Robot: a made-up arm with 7 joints. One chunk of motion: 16 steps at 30 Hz.
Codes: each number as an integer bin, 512 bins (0 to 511) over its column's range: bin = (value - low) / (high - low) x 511, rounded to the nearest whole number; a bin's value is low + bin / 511 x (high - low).
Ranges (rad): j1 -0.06..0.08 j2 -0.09..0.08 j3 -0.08..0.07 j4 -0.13..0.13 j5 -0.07..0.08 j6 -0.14..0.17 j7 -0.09..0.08
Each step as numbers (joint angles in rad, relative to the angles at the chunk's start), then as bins.
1 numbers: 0.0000 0.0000 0.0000 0.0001 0.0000 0.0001 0.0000
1 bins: 219 271 273 256 238 231 271
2 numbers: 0.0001 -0.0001 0.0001 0.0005 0.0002 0.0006 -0.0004
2 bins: 219 270 273 256 239 232 269
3 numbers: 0.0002 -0.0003 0.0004 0.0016 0.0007 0.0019 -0.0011
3 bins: 220 270 274 259 241 234 267
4 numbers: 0.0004 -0.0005 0.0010 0.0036 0.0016 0.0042 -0.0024
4 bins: 220 269 276 263 244 238 263
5 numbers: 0.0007 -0.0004 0.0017 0.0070 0.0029 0.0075 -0.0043
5 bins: 222 269 278 269 248 243 258
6 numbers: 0.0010 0.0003 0.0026 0.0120 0.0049 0.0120 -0.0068
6 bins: 223 271 281 279 255 251 250
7 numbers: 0.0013 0.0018 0.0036 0.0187 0.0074 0.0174 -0.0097
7 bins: 224 276 285 292 264 259 241
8 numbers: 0.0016 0.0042 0.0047 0.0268 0.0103 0.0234 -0.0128
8 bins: 225 283 289 308 274 269 232
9 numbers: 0.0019 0.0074 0.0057 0.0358 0.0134 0.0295 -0.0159
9 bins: 226 293 292 326 284 279 223
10 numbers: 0.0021 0.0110 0.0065 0.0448 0.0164 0.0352 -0.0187
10 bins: 227 304 295 344 294 289 214
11 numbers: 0.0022 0.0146 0.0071 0.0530 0.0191 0.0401 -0.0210
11 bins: 227 314 297 360 304 297 207
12 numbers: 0.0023 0.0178 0.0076 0.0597 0.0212 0.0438 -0.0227
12 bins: 227 324 298 373 311 303 202
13 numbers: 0.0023 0.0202 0.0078 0.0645 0.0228 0.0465 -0.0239
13 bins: 227 331 299 382 316 307 199
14 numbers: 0.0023 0.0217 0.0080 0.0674 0.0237 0.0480 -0.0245
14 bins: 227 336 300 388 319 310 197
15 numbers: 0.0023 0.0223 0.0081 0.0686 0.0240 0.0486 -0.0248
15 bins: 227 338 300 390 320 311 196
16 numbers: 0.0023 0.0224 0.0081 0.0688 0.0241 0.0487 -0.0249
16 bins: 227 338 300 391 321 311 196
